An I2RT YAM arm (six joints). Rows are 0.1 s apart.
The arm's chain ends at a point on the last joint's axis. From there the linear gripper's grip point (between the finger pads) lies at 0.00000 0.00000 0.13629 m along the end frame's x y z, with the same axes.
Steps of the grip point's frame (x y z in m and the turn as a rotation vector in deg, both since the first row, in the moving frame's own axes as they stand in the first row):
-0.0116, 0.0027, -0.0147, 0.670, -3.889, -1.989
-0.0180, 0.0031, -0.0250, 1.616, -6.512, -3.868
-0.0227, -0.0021, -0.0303, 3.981, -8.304, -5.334
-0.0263, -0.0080, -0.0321, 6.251, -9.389, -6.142
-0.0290, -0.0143, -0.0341, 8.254, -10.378, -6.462
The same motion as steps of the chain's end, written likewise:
-0.0023, 0.0041, -0.0144, 0.670, -3.889, -1.989
-0.0024, 0.0064, -0.0241, 1.616, -6.512, -3.868
-0.0026, 0.0064, -0.0285, 3.981, -8.304, -5.334
-0.0034, 0.0056, -0.0295, 6.251, -9.389, -6.142
-0.0035, 0.0037, -0.0305, 8.254, -10.378, -6.462

